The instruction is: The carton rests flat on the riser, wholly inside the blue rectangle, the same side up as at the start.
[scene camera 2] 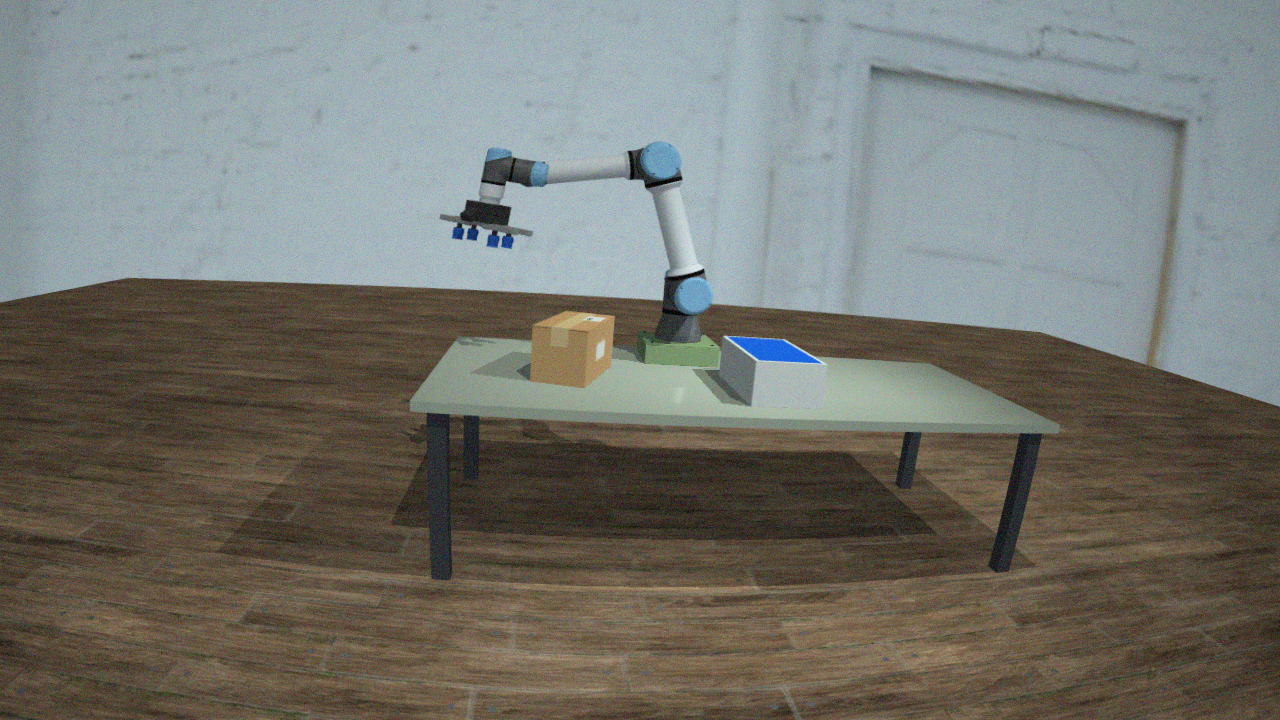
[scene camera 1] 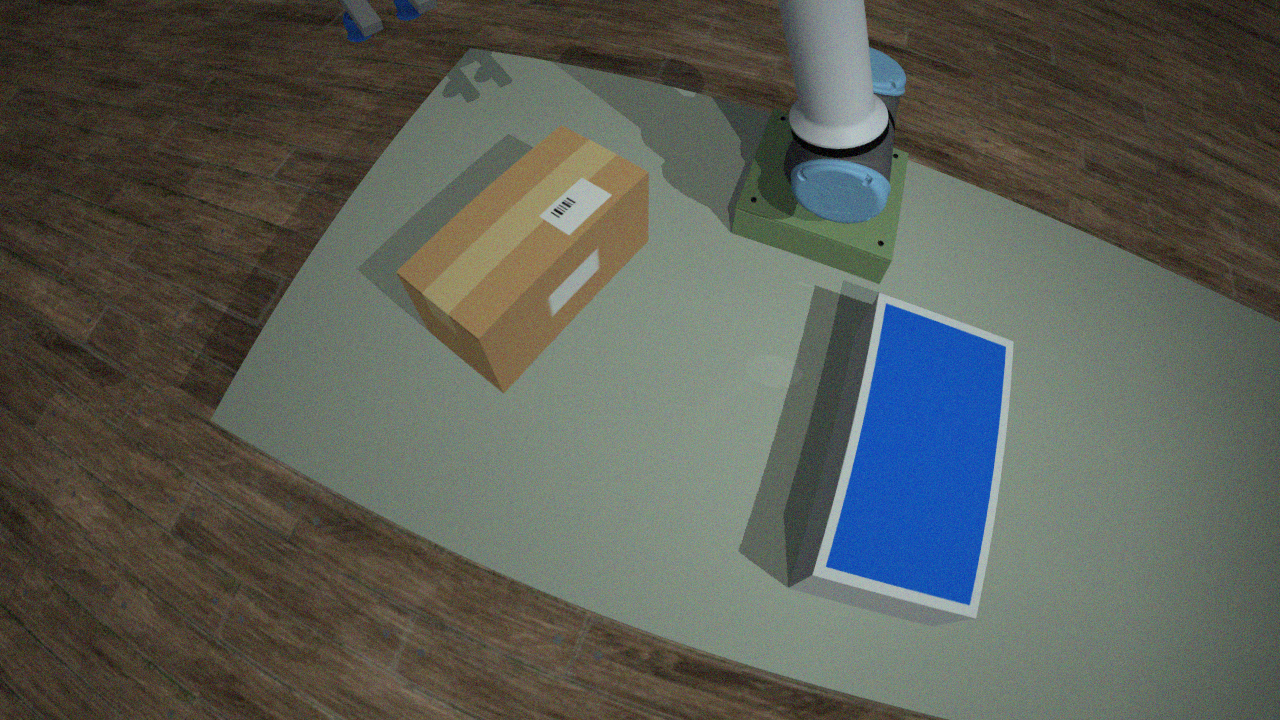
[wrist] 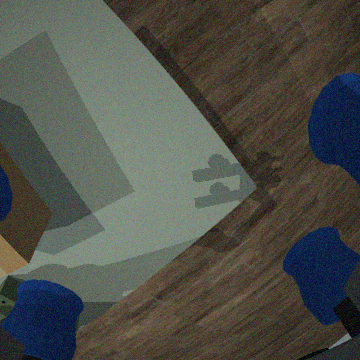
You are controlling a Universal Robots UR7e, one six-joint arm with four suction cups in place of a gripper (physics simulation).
Labels:
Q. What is the suction head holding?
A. Nothing.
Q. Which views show the brown carton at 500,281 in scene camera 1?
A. Scene camera 2, scene camera 1 and the wrist view: all of them.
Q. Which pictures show the grey riser with blue rectangle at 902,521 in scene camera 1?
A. Scene camera 2 and scene camera 1 only.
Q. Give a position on a brown carton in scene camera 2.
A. At 572,349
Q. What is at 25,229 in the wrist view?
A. A brown carton.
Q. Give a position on the suction head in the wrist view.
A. At 316,261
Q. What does the brown carton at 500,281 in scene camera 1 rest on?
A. The table.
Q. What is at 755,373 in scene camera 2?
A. A grey riser with blue rectangle.

